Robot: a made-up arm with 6 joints.
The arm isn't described. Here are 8 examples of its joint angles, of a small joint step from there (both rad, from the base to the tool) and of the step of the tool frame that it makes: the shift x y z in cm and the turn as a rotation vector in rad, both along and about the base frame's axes.
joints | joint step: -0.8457 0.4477 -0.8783 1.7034 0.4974 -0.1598 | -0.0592 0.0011 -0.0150 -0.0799 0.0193 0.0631
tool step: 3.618 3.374 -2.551 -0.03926 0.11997 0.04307
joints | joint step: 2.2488 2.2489 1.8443 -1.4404 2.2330 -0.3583 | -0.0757 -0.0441 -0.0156 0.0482 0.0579 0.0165
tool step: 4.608 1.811 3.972 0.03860 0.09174 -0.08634
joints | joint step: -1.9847 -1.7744 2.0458 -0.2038 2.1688 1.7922 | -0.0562 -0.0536 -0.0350 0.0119 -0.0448 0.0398
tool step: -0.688 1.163 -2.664 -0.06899 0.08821 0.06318
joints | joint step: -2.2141 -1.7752 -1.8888 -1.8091 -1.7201 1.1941 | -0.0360 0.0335 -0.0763 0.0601 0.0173 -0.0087
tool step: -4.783 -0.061 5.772 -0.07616 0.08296 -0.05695
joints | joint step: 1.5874 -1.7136 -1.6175 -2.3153 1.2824 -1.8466 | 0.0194 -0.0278 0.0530 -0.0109 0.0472 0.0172
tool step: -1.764 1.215 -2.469 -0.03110 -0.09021 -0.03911
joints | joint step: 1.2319 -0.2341 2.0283 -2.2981 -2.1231 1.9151 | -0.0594 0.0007 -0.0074 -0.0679 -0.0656 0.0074
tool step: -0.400 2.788 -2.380 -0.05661 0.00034 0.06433
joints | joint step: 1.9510 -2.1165 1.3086 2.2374 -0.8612 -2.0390 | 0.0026 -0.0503 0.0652 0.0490 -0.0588 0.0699
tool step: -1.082 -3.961 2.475 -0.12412 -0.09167 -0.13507
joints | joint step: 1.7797 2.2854 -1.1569 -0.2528 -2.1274 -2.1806 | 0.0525 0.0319 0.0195 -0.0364 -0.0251 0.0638
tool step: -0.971 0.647 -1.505 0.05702 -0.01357 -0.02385
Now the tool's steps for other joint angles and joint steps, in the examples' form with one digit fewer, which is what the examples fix.
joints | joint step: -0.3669 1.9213 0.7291 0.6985 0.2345 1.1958 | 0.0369 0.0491 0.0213 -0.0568 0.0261 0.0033
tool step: 2.15 4.14 1.91 0.1049 -0.0412 -0.0057
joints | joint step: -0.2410 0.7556 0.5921 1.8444 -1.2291 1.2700 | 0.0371 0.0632 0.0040 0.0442 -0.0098 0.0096
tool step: -2.64 0.40 -1.15 0.0323 -0.0492 -0.0525
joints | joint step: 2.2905 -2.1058 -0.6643 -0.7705 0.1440 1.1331 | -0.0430 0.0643 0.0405 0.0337 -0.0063 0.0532
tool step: 2.49 -0.64 5.52 -0.0675 0.0687 0.0084
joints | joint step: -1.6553 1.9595 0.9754 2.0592 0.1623 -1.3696 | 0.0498 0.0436 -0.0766 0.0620 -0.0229 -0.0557
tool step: 0.30 -0.30 5.51 -0.0625 -0.1367 0.0198
